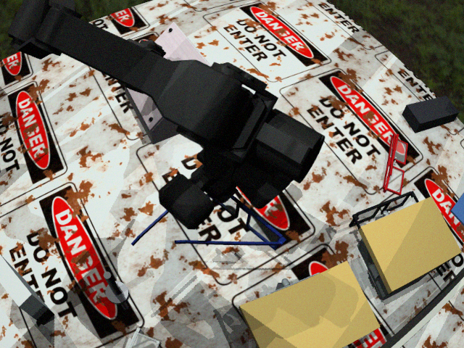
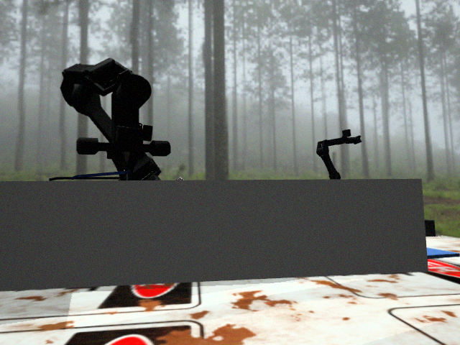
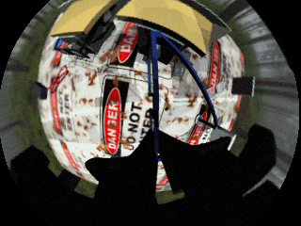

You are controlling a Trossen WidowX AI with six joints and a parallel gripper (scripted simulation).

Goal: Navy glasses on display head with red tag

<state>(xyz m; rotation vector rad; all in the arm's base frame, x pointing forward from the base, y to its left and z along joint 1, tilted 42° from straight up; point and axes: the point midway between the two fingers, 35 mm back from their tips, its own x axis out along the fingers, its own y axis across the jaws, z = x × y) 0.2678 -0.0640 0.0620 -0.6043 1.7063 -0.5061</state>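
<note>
My gripper tip is 20 cm to the left of the metal peg, 9 cm above it and 2 cm past it. From my gripper tip the other things lie so: display head: 20 cm ahead, 6 cm below, 1 cm to the right; then dark block: 60 cm to the left, 10 cm below, 9 cm ahead; then blue tag: 45 cm to the left, 31 cm ahead, 11 cm below.
</note>
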